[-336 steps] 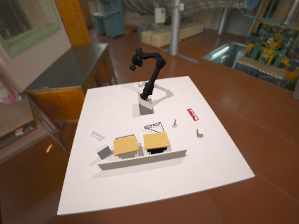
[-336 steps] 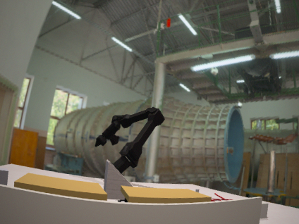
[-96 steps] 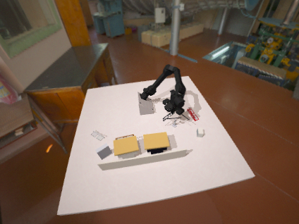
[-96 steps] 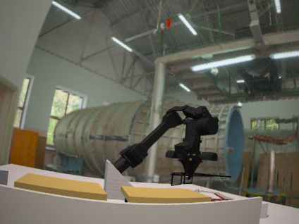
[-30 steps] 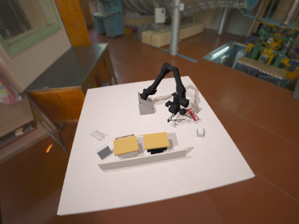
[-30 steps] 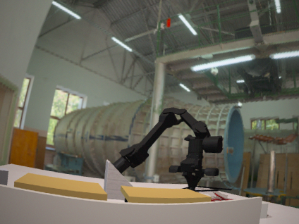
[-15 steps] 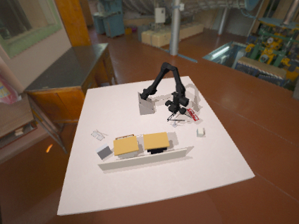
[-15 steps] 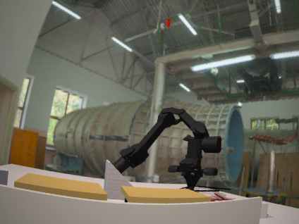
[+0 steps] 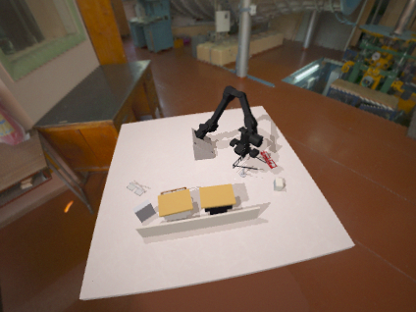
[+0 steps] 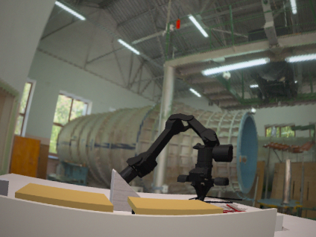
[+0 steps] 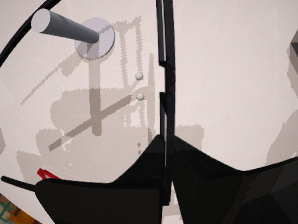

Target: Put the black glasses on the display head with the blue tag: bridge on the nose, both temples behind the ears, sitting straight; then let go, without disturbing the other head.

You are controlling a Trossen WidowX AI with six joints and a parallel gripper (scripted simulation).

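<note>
Right now the grey peg is 9 cm ahead of my gripper tip, 4 cm below it and 3 cm to the right of it. The rest, counted from my gripper tip: grey-blue block: 64 cm to the right, 20 cm ahead; then low white wall: 38 cm to the right, 34 cm ahead, 1 cm below; then white cube: 24 cm ahead, 12 cm to the left, 3 cm below.
</note>
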